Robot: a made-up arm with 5 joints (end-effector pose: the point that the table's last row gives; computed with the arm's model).
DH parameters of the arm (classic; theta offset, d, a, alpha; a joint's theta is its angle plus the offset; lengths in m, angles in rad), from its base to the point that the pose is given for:
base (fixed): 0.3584 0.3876 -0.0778 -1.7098
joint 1: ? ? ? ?
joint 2: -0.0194 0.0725 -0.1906 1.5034
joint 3: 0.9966 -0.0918 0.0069 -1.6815
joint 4: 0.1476 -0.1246 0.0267 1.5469
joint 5: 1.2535 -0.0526 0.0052 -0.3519
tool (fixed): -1.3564 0.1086 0 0
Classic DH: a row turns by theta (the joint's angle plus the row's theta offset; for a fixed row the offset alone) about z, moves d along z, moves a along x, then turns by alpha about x.
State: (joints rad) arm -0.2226 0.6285 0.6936 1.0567 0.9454
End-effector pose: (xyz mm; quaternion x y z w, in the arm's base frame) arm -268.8 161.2 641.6 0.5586 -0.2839 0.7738 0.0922
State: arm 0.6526 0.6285 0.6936 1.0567 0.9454
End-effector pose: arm -23.4 251.3 629.3 0.7799 -0.1398 0.5178 0.3228
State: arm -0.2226 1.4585 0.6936 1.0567 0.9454
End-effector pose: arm -258.2 101.9 613.3 -0.5538 0.3363 -0.6962 0.3090
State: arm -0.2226 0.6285 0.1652 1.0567 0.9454
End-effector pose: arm -310.5 183.3 581.2 0.7143 -0.0896 0.6880 0.0920
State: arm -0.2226 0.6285 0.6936 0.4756 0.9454
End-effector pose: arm -274.1 150.0 615.7 0.6504 -0.4780 0.5802 0.1089
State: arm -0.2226 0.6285 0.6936 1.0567 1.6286
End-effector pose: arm -258.4 183.0 649.2 -0.4665 0.3582 -0.7764 0.2264
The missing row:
joint 1: 0.9965 0.2682 -0.2019 2.1203
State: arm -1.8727 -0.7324 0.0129 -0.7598 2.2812
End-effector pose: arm -330.0 176.8 176.6 0.2496 0.9403 -0.1561 0.1708
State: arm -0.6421 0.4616 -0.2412 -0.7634 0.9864
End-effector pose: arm -469.3 124.3 410.7 0.7396 -0.5690 0.1009 0.3451
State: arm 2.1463 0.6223 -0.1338 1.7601 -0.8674
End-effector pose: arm 152.0 345.6 291.7 0.4354 0.8901 -0.1292 0.0375
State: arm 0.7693 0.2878 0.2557 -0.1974 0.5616
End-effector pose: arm -101.4 275.7 622.5 0.6277 -0.1908 -0.1502 0.7397
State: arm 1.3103 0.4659 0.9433 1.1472 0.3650
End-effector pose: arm 150.7 283.7 500.6 0.6770 0.2224 0.2389 0.6597
